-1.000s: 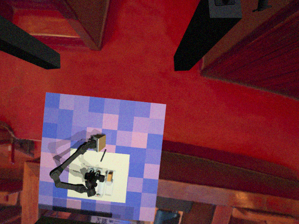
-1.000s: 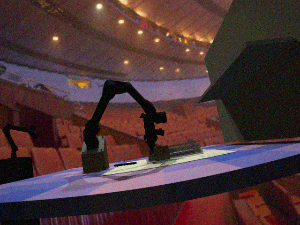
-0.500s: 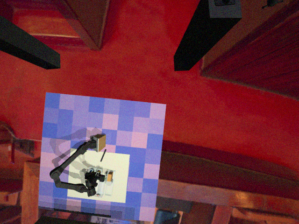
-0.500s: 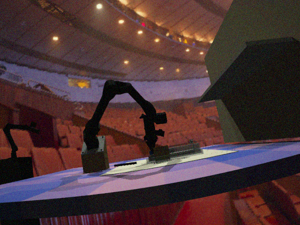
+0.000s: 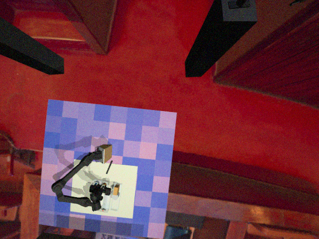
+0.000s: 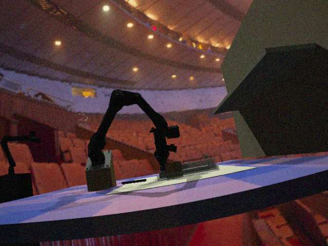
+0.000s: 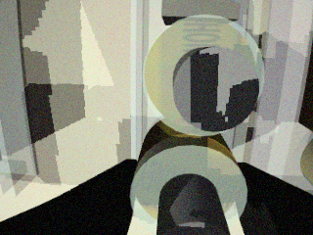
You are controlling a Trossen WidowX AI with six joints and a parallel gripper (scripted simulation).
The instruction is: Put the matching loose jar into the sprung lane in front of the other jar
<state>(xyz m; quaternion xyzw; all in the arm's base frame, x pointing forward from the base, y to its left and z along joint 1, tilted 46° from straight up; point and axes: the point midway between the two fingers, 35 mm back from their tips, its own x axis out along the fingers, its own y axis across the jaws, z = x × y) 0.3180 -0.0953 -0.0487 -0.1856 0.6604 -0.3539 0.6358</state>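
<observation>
The cream mat lies 60 mm ahead of my gripper tip, 30 mm to the right of it and 40 mm below it. The rest, counted from my gripper tip: clear lane rack: 140 mm ahead, 10 mm to the right, 20 mm below; then thin black rod: 160 mm behind, 50 mm to the left, 30 mm below.
</observation>
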